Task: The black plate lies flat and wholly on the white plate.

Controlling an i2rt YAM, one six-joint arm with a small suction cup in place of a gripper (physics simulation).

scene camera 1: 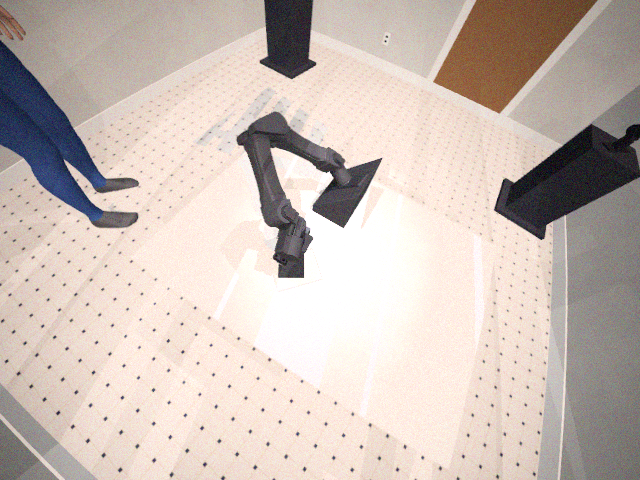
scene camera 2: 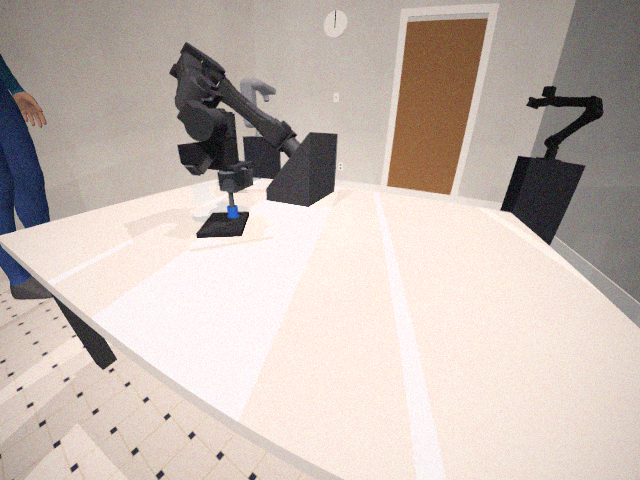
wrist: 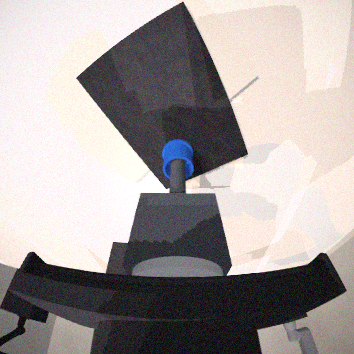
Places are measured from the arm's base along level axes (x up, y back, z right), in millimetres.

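Where they show: hand at its tool point: [scene camera 2: 234, 219] [wrist: 177, 148]; arm's base at its link origin: [scene camera 1: 346, 183] [scene camera 2: 302, 159].
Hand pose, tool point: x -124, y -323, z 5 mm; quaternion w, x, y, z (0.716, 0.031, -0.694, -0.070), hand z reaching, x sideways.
Note:
Things, the pixels of their top centre, and the offset from my tool point. "*": a spot on its surface instead.
- black plate at its top centre: [wrist: 171, 116] [scene camera 2: 225, 221] [scene camera 1: 291, 259] dx +10, dy -36, dz -10 mm
- white plate at a spot on its surface: [wrist: 81, 116] [scene camera 2: 255, 231] * dx -1, dy -25, dz -95 mm
The black plate [scene camera 1: 291, 270] [scene camera 2: 219, 227] [wrist: 158, 88] is a flat dark square lying low at the table's far left. My suction cup [scene camera 2: 232, 211] [wrist: 178, 158], blue-tipped, stands upright and presses on the plate near one corner; in scene camera 1 the wrist hides it. The white plate [wrist: 81, 116] [scene camera 2: 255, 233] shows only as a faint pale square under and around the black plate, hard to tell from the pale table top. The black plate is turned relative to it, and I cannot tell whether it lies wholly on it.
The arm's dark wedge-shaped base [scene camera 1: 346, 198] [scene camera 2: 305, 170] stands just behind the plates. Black pedestals [scene camera 1: 288, 35] [scene camera 1: 569, 180] [scene camera 2: 542, 198] stand off the table, one with another arm. A person in blue [scene camera 1: 35, 129] [scene camera 2: 15, 154] stands at the left. The table's near edge [scene camera 2: 154, 371] runs diagonally.

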